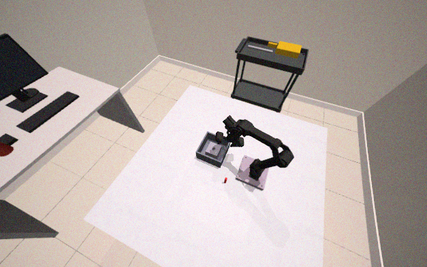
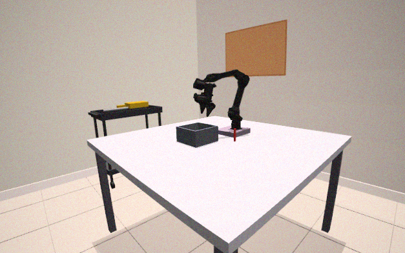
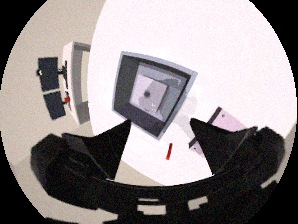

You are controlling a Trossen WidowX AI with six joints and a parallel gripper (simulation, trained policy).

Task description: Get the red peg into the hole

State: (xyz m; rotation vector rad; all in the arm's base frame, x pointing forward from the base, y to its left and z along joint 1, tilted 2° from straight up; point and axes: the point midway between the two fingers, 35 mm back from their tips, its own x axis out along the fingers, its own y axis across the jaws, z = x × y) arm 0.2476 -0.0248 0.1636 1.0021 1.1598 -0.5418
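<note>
Right now the red peg is 110 mm behind my gripper tip, 170 mm to the left of it and 120 mm below it. The rest, counted from my gripper tip: dark grey box 70 mm ahead, 10 mm to the left, 130 mm below; then grey plate 70 mm ahead, 10 mm to the left, 110 mm below.
</note>
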